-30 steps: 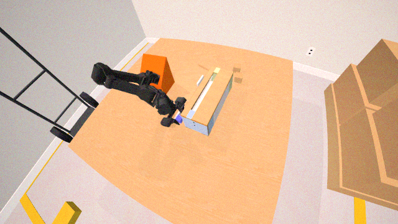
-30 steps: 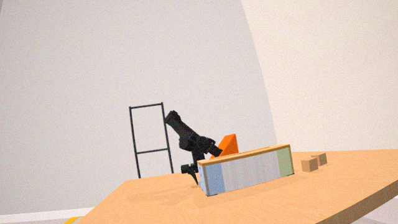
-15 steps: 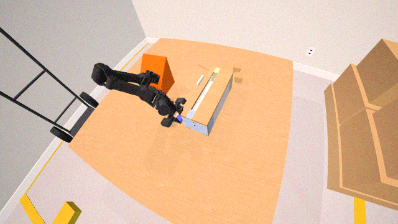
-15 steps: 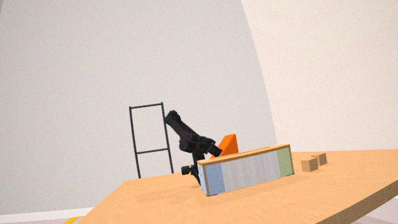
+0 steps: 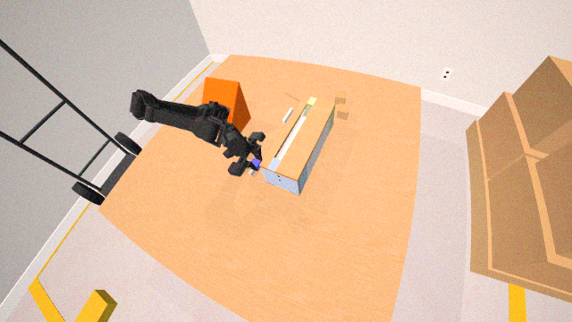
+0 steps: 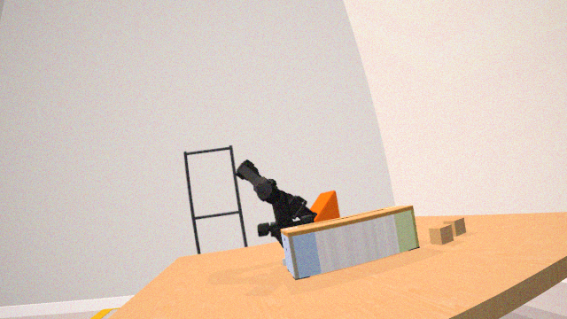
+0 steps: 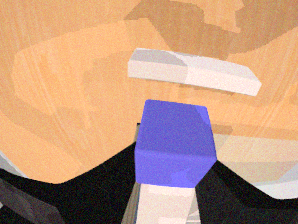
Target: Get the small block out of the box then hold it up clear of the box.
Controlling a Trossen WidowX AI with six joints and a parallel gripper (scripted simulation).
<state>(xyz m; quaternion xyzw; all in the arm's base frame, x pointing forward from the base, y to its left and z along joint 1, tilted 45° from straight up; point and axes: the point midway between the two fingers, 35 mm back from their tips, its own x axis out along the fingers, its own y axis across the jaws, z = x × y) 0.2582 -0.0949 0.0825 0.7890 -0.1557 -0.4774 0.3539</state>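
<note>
Right now the blue block is 2 cm behind my gripper tip and 1 cm above it. Also, from my gripper tip: long wooden box 17 cm to the left, 6 cm ahead, 1 cm above.
</note>
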